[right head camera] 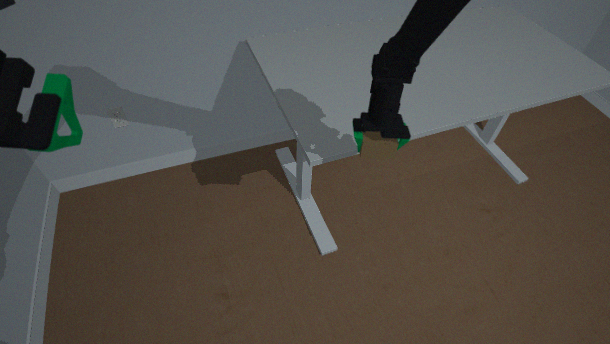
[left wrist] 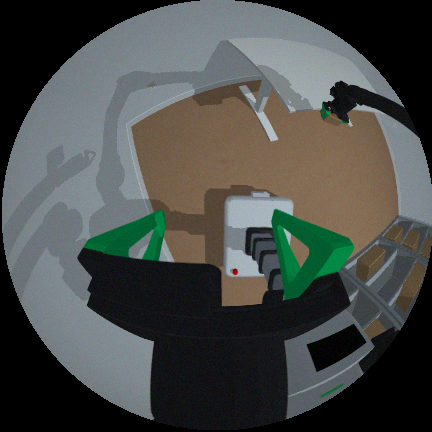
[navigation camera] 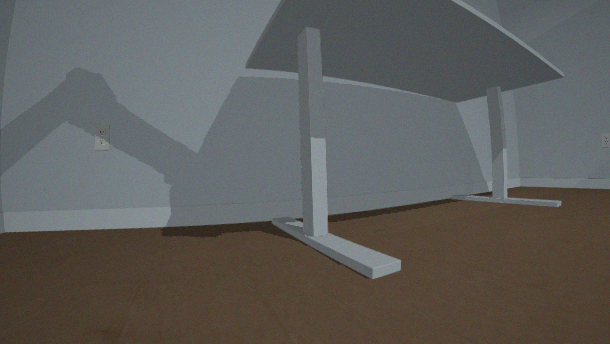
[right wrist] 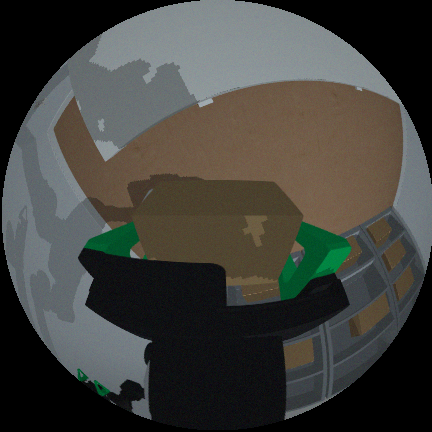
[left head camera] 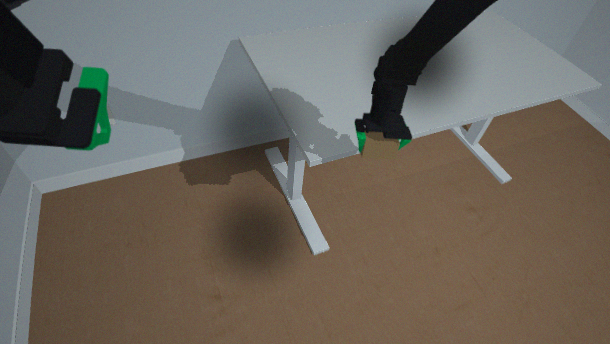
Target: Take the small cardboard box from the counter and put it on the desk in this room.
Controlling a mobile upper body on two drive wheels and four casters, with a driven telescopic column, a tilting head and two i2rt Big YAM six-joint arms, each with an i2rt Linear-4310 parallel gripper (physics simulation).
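Frame: origin at the left arm's base, x ahead, y right, z down, level; centimetres.
Where they show: left gripper, between the fingertips: [right head camera: 37, 135] [left wrist: 218, 215] [left head camera: 60, 133]; right gripper, between the fingertips: [right head camera: 375, 151] [left wrist: 328, 118] [right wrist: 216, 214] [left head camera: 376, 151].
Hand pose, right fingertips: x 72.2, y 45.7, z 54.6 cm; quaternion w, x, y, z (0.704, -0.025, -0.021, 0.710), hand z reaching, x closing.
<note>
After its pixels a point has its place.
The small cardboard box [left head camera: 380, 145] {x 69.9, y 45.2, z 50.0 cm} [right head camera: 378, 145] {x 69.9, y 45.2, z 50.1 cm} [left wrist: 334, 119] {x 69.8, y 45.8, z 50.2 cm} [right wrist: 217, 240] {x 74.4, y 45.7, z 49.9 cm} is brown and sits between the green fingers of my right gripper [left head camera: 382, 142] {x 72.2, y 45.7, z 54.6 cm} [right head camera: 380, 142] {x 72.2, y 45.7, z 54.6 cm}, which is shut on it. In the head views it overlaps the front edge of the white desk [left head camera: 465, 75] {x 127.4, y 95.5, z 63.4 cm} [right head camera: 475, 75] {x 125.6, y 95.0, z 63.4 cm} [left wrist: 305, 65] {x 123.7, y 51.2, z 63.4 cm} [right wrist: 280, 40] {x 92.9, y 53.8, z 63.4 cm} [navigation camera: 400, 45] {x 122.9, y 63.5, z 65.8 cm}, near the desk's left front corner. Its height above the desk top is hard to tell. My left gripper [left wrist: 218, 215] {x 33.5, y -1.3, z 14.1 cm} is open and empty, far to the left of the desk. The counter does not show clearly.
White desk legs with long feet [left head camera: 312, 227] [right head camera: 320, 227] [navigation camera: 350, 250] stand on the brown floor. A wall [navigation camera: 150, 90] {x 137.2, y -42.3, z 74.8 cm} runs behind the desk. My white base [left wrist: 245, 212] {x 20.7, y 11.5, z 109.4 cm} shows in the left wrist view. A grey shelf rack with several brown boxes [left wrist: 371, 261] [right wrist: 371, 314] stands at the right.
</note>
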